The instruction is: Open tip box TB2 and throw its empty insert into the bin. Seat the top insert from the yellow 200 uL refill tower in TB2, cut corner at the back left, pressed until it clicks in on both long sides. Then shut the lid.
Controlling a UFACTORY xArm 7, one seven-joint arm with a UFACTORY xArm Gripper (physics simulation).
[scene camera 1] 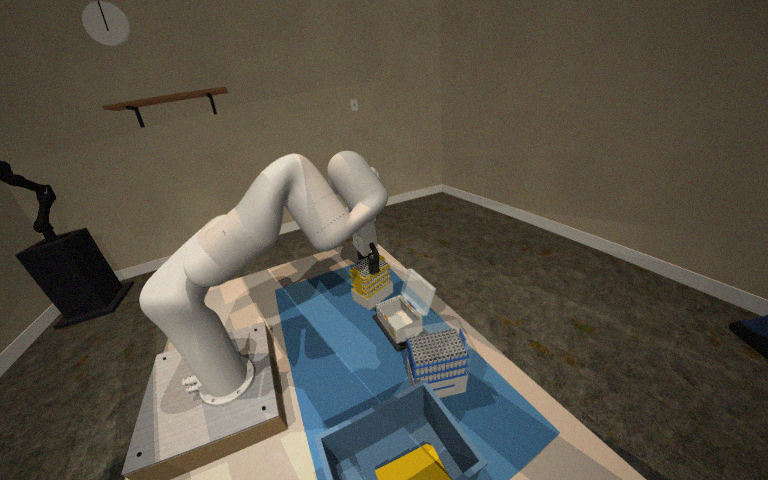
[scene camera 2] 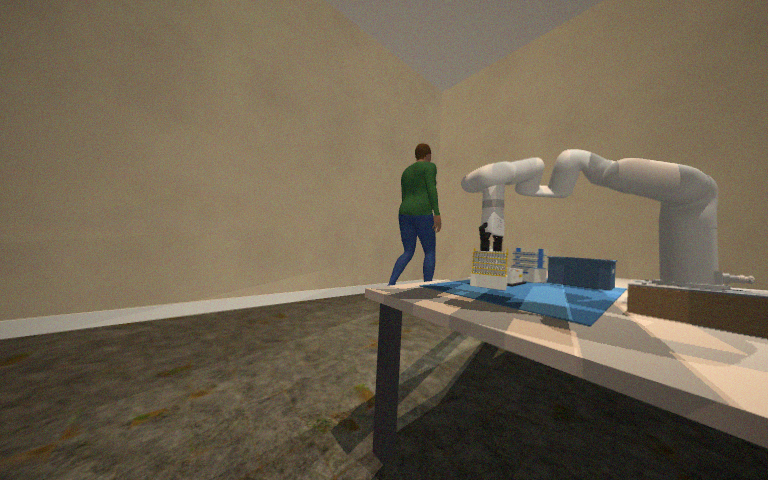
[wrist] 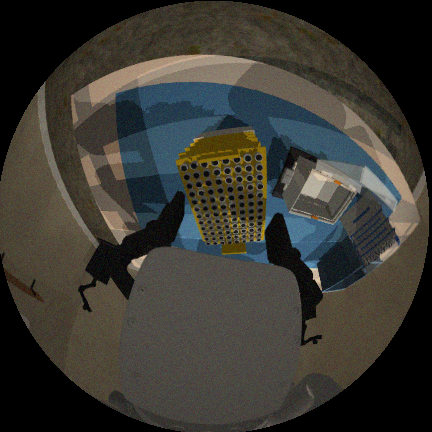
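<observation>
The yellow 200 uL refill tower (scene camera 1: pixel 370 284) (scene camera 2: pixel 489 264) (wrist: pixel 226 176) stands upright at the mat's far end, its top insert full of tips. My gripper (scene camera 1: pixel 368 261) (scene camera 2: pixel 491 249) (wrist: pixel 228 212) is open and empty, pointing down close to the tower's top, with one finger on each side in the wrist view. Tip box TB2 (scene camera 1: pixel 399 320) (scene camera 2: pixel 514 276) (wrist: pixel 324 196) stands open beside the tower with no insert in it. Its clear lid (scene camera 1: pixel 419 292) (wrist: pixel 381 189) is tilted back. A yellow insert (scene camera 1: pixel 416 465) lies in the grey-blue bin (scene camera 1: pixel 454 433) (scene camera 2: pixel 581 272) (wrist: pixel 342 266).
A blue refill tower (scene camera 1: pixel 438 365) (scene camera 2: pixel 529 267) (wrist: pixel 372 227) stands between TB2 and the bin. A dark holder (scene camera 1: pixel 387 333) (wrist: pixel 280 186) sits under TB2. These stand on a blue mat (scene camera 1: pixel 334 345) (scene camera 2: pixel 572 302) (wrist: pixel 160 130). A person (scene camera 2: pixel 417 189) stands beyond the table.
</observation>
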